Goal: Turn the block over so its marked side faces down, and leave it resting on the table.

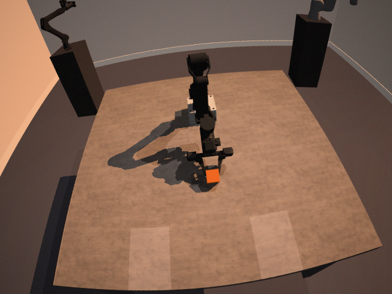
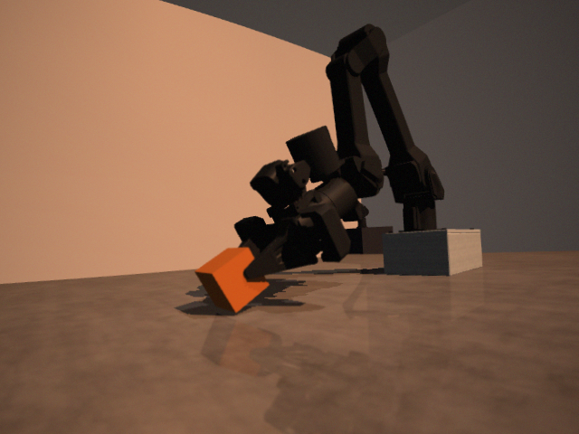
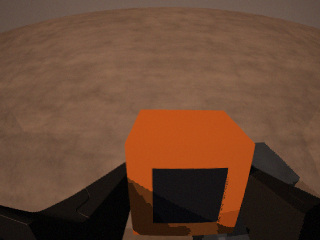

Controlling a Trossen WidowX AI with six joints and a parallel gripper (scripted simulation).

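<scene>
Now: the orange block 10 mm behind my gripper tip.
</scene>
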